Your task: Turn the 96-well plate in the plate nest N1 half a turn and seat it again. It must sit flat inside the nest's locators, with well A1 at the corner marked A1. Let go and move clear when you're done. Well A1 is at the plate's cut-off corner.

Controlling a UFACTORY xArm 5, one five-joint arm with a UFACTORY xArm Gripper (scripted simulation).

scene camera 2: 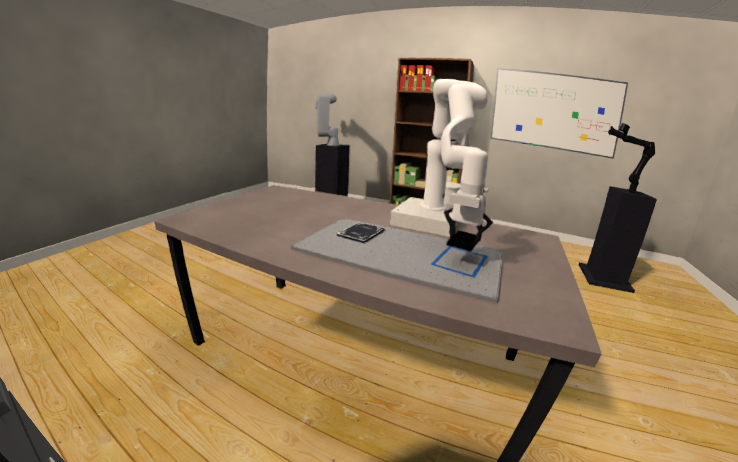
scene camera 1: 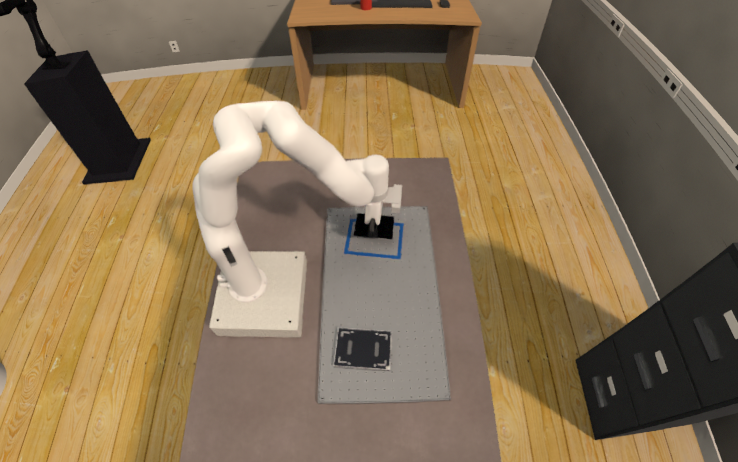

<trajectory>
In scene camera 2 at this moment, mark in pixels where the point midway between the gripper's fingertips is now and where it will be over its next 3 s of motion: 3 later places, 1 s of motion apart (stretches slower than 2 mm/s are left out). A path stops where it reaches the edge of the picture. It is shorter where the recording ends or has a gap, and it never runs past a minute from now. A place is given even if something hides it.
My gripper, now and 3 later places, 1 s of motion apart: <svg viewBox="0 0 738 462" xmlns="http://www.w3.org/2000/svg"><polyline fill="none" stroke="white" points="464,239 462,252 461,255 461,256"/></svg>
</trajectory>
